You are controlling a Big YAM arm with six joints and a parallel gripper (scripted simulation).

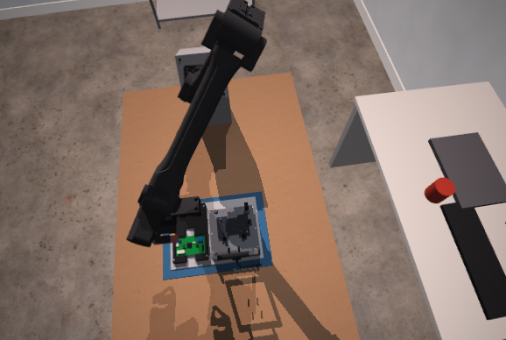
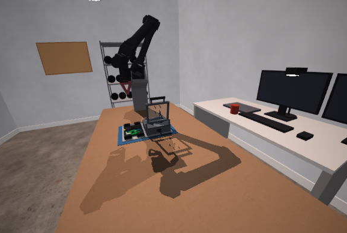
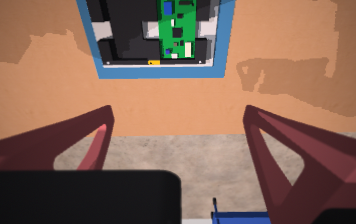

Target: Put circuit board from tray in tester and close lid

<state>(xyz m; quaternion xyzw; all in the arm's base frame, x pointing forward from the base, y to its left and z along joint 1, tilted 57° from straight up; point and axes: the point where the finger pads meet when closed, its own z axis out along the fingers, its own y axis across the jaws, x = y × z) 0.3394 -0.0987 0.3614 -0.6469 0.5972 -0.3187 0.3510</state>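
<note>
Now: hand 290 mm above the green circuit board. Also, from my hand: clear lid: 50 mm ahead, 180 mm to the left, 120 mm below.
</note>
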